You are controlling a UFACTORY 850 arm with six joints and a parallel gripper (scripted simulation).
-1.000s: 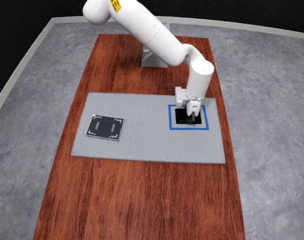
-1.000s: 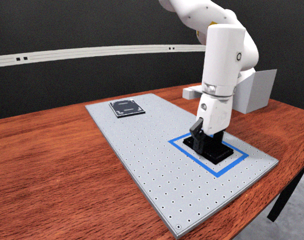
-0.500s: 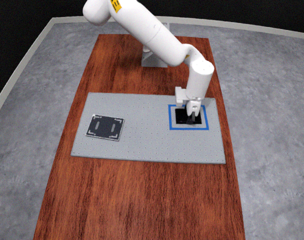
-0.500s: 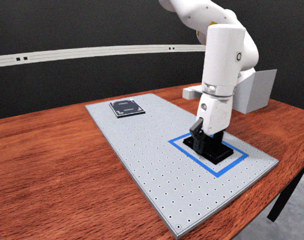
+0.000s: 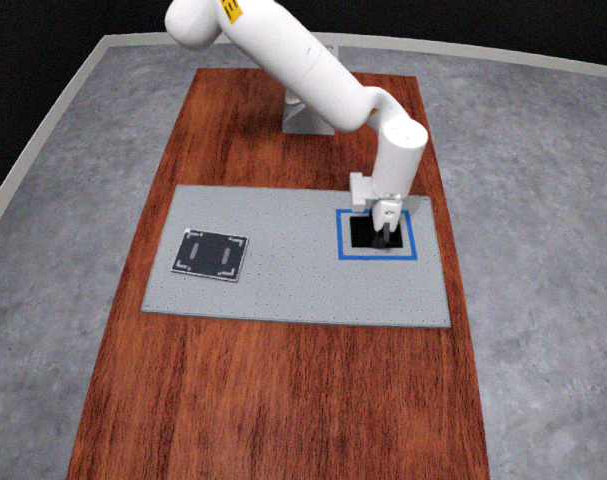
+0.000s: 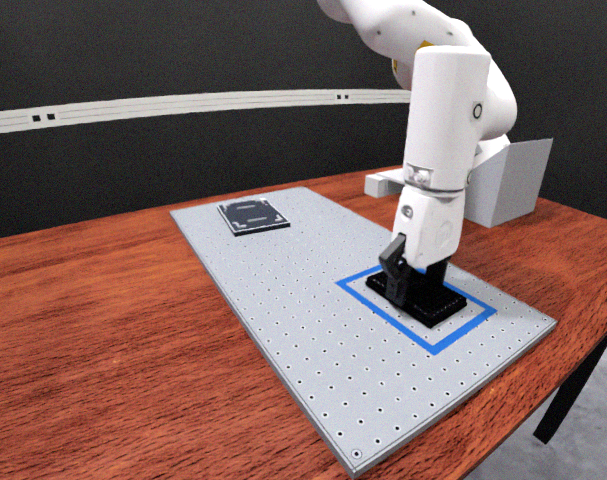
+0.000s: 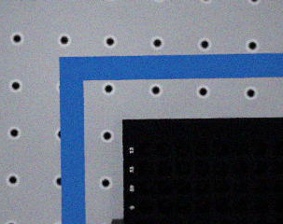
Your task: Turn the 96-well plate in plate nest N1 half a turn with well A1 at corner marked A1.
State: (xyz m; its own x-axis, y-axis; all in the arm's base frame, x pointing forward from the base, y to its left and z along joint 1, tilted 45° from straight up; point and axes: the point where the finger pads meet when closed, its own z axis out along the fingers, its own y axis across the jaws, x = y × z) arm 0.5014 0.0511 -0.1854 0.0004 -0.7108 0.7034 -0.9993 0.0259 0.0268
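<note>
The dark plate nest N1 lies 7 cm ahead of my hand, 40 cm to the right of it and 2 cm below it. Also, from my hand: black 96-well plate 1 cm below.
</note>
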